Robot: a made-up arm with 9 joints. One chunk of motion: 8 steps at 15 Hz.
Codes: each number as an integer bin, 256 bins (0 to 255) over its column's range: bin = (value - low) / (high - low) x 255, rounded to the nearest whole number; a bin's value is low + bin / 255 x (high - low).
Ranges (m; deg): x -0.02..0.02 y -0.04..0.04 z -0.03..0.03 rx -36..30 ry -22..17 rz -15..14
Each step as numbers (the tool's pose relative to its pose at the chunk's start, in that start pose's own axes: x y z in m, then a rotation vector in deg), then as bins.
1 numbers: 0.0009 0.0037 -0.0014 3.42 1.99 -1.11
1 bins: 133 139 122 152 157 122
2 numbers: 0.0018 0.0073 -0.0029 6.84 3.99 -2.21
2 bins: 139 151 115 166 170 112
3 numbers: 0.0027 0.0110 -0.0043 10.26 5.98 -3.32
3 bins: 145 163 109 179 183 103
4 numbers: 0.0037 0.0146 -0.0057 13.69 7.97 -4.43
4 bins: 151 174 103 192 196 93
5 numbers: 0.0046 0.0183 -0.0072 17.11 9.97 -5.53
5 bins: 157 186 97 205 209 83
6 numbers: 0.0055 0.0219 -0.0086 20.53 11.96 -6.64
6 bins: 163 197 91 218 222 74
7 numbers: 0.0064 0.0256 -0.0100 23.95 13.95 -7.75
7 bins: 168 209 85 232 235 64
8 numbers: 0.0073 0.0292 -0.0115 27.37 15.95 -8.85
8 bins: 174 221 79 245 248 54
